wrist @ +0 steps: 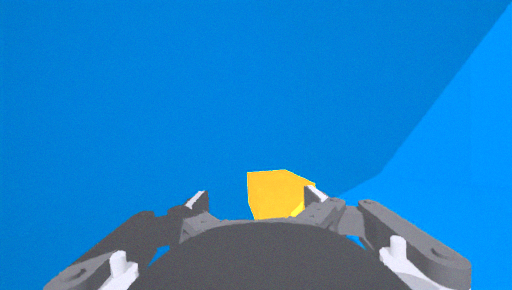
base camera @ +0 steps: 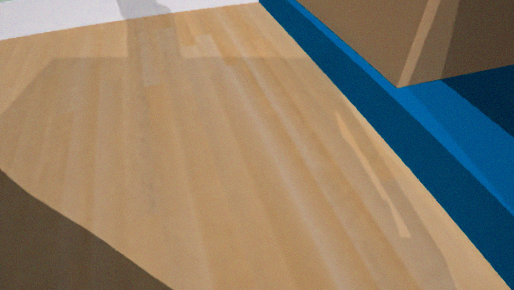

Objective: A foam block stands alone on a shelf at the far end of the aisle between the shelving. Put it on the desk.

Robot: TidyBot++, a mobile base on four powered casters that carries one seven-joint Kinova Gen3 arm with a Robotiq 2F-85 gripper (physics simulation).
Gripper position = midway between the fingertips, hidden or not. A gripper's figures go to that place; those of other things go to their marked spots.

The gripper (wrist: 256, 198) is 16 cm from the lens. A yellow foam block (wrist: 278, 193): 18 cm from the lens.
